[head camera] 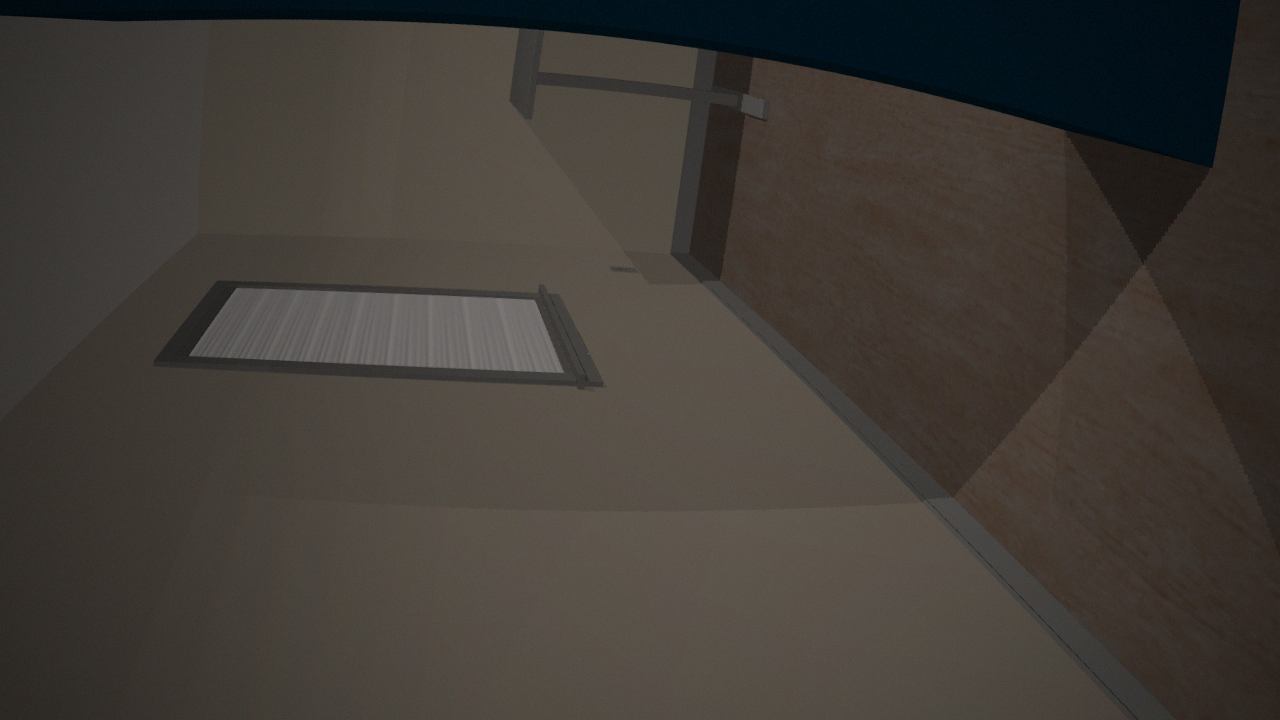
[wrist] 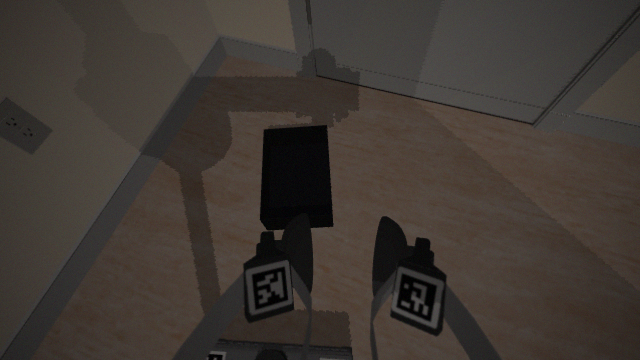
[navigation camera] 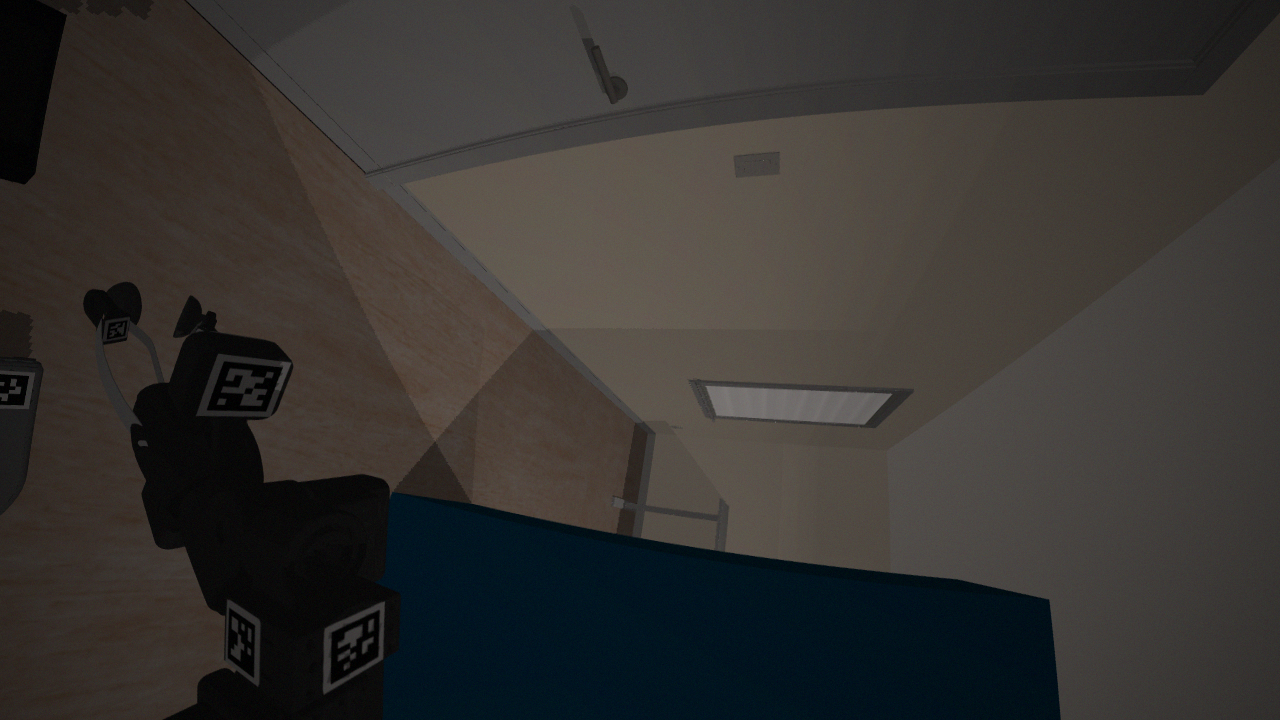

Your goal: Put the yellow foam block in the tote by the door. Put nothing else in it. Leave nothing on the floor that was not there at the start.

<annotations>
gripper: wrist; navigation camera; not seen in the head camera view (out of frame)
same spot on gripper: (navigation camera: pixel 121 305) = (wrist: pixel 288 247)
same spot on window with ribbed blinds: (navigation camera: pixel 867 407) = (head camera: pixel 232 325)
</annotations>
